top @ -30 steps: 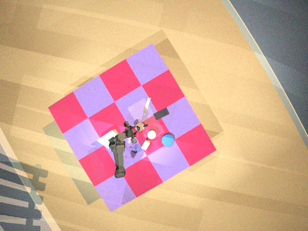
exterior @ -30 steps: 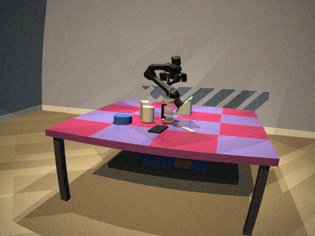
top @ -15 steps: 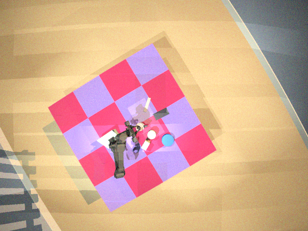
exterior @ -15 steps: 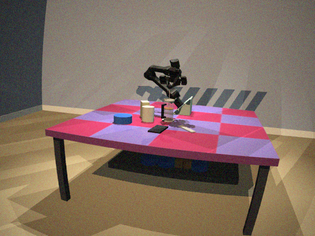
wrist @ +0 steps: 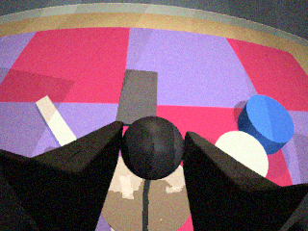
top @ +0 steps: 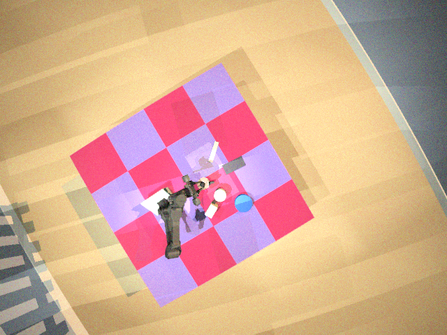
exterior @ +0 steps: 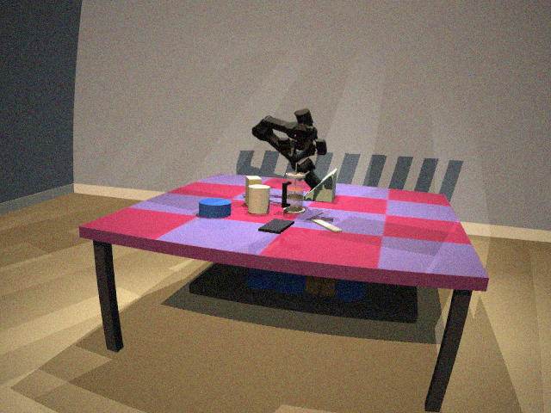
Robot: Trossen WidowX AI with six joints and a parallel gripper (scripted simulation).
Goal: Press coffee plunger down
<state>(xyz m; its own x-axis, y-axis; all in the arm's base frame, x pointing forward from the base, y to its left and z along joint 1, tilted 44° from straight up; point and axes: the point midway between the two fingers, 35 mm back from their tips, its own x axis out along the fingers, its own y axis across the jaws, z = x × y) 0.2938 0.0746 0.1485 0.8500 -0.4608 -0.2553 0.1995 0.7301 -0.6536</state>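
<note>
Right now the glass coffee press is 1 cm to the right of my gripper tip and 11 cm below it. The rest, counted from my gripper tip: black flat slab 22 cm ahead, 2 cm to the right, 20 cm below; then white stick 16 cm ahead, 14 cm to the left, 20 cm below; then cream block 8 cm behind, 17 cm to the right, 15 cm below.
</note>
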